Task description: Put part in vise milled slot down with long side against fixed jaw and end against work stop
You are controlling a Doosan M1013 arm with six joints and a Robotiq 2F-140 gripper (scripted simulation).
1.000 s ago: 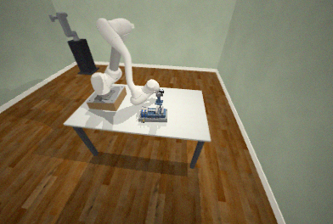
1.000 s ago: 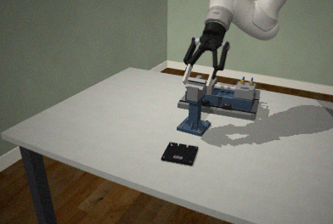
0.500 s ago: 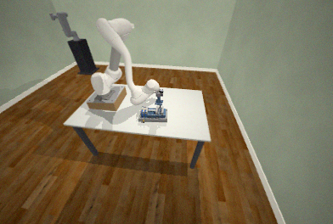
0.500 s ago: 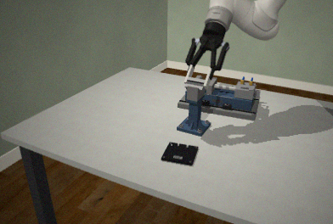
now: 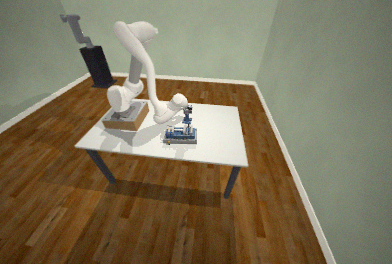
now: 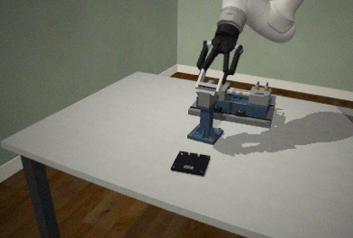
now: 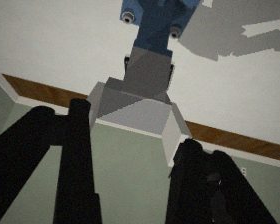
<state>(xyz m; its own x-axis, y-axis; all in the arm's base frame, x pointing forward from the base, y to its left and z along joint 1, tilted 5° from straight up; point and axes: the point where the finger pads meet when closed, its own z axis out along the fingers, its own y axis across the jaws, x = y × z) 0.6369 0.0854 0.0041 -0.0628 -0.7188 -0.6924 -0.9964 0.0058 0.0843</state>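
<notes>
My gripper is now 2 cm to the right of the part and 2 cm above it. The rest, counted from my hand: work stop 15 cm to the right, 9 cm below, 4 cm ahead; then blue foot 17 cm below, 2 cm to the left; then blue v-block stand 12 cm below, 2 cm to the left.
</notes>
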